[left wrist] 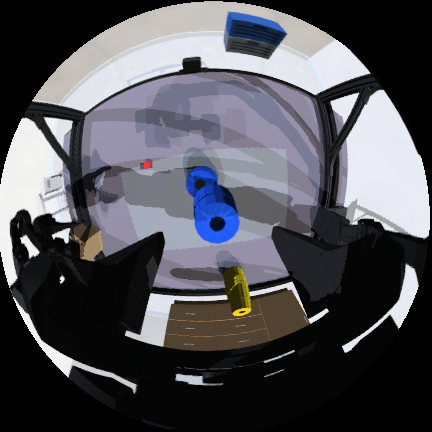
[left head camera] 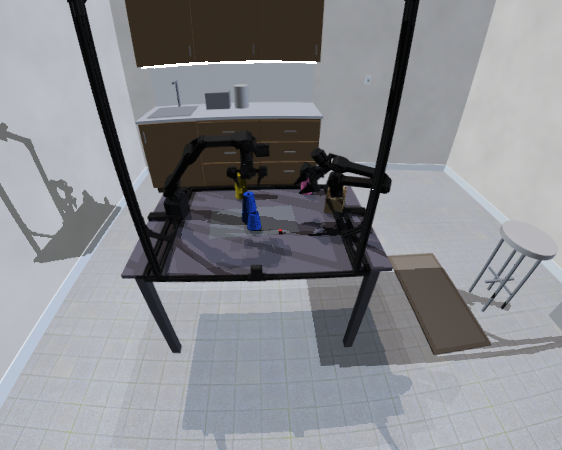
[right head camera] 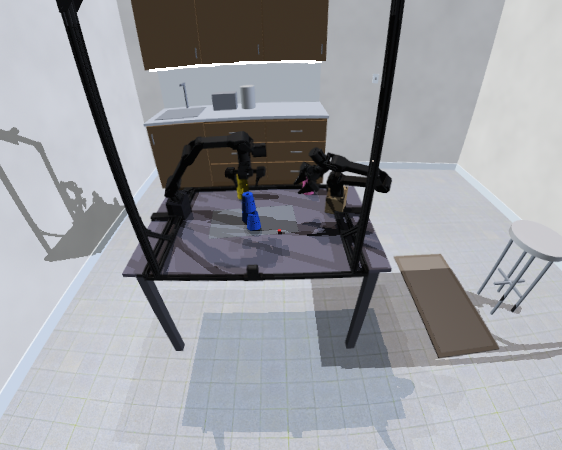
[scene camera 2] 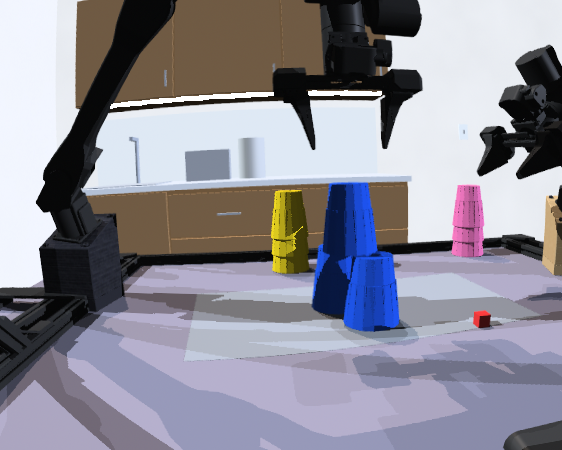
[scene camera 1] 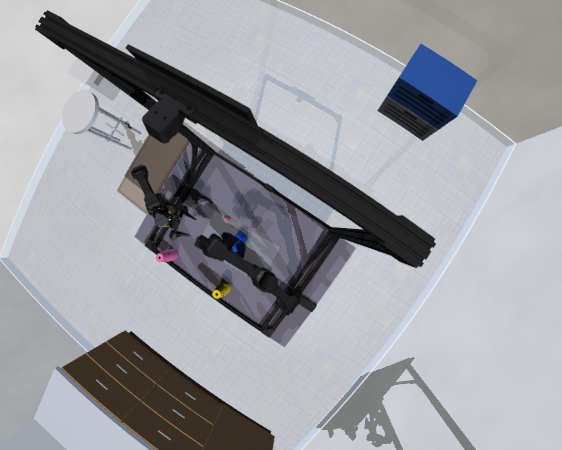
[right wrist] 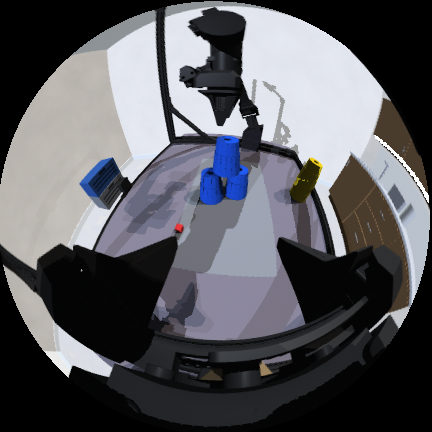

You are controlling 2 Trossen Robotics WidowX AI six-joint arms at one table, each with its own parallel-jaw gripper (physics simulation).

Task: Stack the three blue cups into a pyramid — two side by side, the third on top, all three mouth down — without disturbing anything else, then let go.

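Where they show: left gripper, between the fingertips: (left wrist: 219, 234) (left head camera: 248, 187) (right head camera: 246, 187) (scene camera 2: 349, 149) (right wrist: 223, 120); right gripper, between the fingertips: (left wrist: 85, 245) (left head camera: 296, 189) (right head camera: 295, 188) (scene camera 2: 496, 175) (scene camera 1: 193, 227) (right wrist: 228, 242); left arm's base, origin of its link: (left wrist: 343, 233) (left head camera: 174, 196) (right head camera: 176, 197) (scene camera 2: 77, 230) (scene camera 1: 287, 303) (right wrist: 253, 126); right arm's base, origin of its link: (left wrist: 74, 249) (left head camera: 336, 192) (right head camera: 337, 191).
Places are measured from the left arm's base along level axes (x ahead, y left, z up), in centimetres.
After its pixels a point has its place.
Note:
Two blue cups stand mouth down side by side on the pale mat (scene camera 2: 225, 335) {z -11.7, x 28.1, y -5.4 cm}: the front one (scene camera 2: 372, 295) {z -7.3, x 45.2, y -0.3 cm} (right wrist: 211, 187) {z -5.9, x 47.1, y 4.5 cm} and the rear one (scene camera 2: 327, 285) {z -7.8, x 38.6, y 5.2 cm} (right wrist: 237, 184) {z -6.3, x 41.9, y 9.5 cm}. The third blue cup (scene camera 2: 349, 217) {z 1.7, x 42.0, y 2.4 cm} (left wrist: 216, 217) (right wrist: 227, 157) {z 2.2, x 44.1, y 6.9 cm} rests mouth down on top, spanning both. My left gripper (scene camera 2: 349, 147) {z 10.1, x 42.0, y 4.5 cm} (left wrist: 219, 234) {z 10.1, x 42.0, y 4.5 cm} is open and hangs above the top cup, apart from it. My right gripper (scene camera 2: 500, 175) {z 6.4, x 63.1, y 16.6 cm} (right wrist: 228, 242) {z 6.4, x 63.1, y 16.6 cm} is open and empty, raised at the right of scene camera 2.
A yellow cup stack (scene camera 2: 290, 232) {z -4.0, x 27.6, y 25.5 cm} (left wrist: 237, 290) {z -2.0, x 28.1, y 26.0 cm} (right wrist: 306, 180) {z -2.8, x 29.7, y 28.2 cm} stands behind the blue cups. A pink cup stack (scene camera 2: 468, 220) {z -3.8, x 62.2, y 42.4 cm} (scene camera 1: 166, 256) {z 0.7, x 61.4, y 43.2 cm} stands at the back right in scene camera 2. A small red cube (scene camera 2: 481, 319) {z -10.7, x 58.9, y 1.3 cm} (left wrist: 147, 165) {z -10.2, x 58.7, y 2.4 cm} (right wrist: 179, 228) {z -10.2, x 59.4, y 2.8 cm} lies right of the blue cups in scene camera 2.

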